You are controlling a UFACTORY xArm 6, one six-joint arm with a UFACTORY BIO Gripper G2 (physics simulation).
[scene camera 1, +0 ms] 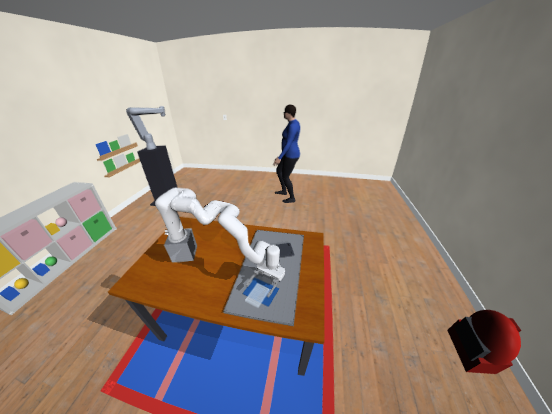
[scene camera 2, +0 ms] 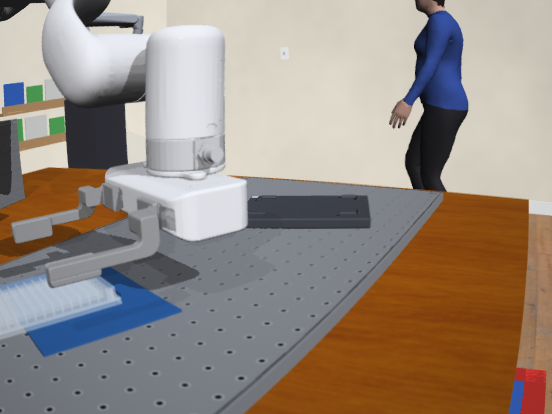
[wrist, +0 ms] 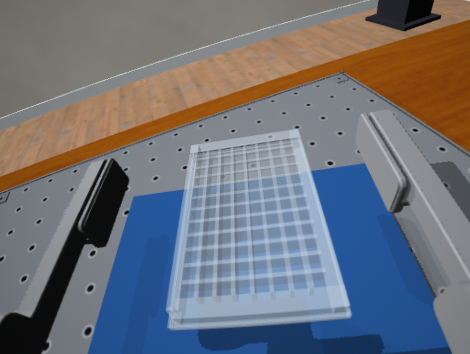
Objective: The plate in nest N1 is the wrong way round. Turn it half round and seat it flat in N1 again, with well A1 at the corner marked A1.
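Observation:
The clear well plate lies flat on the blue mat and reaches past one edge of it. Its wells show as a grid; I cannot tell which corner is A1. My gripper is open and empty. Its fingers stand apart, one on each side of the plate and clear of it, above the mat. The dark nest is empty, with low corner pieces and a small white mark at one corner. It does not show in the wrist view.
The grey perforated board carries the mat and the nest, on the wooden table. A person stands on the floor behind the table. The arm's shadow falls across the board.

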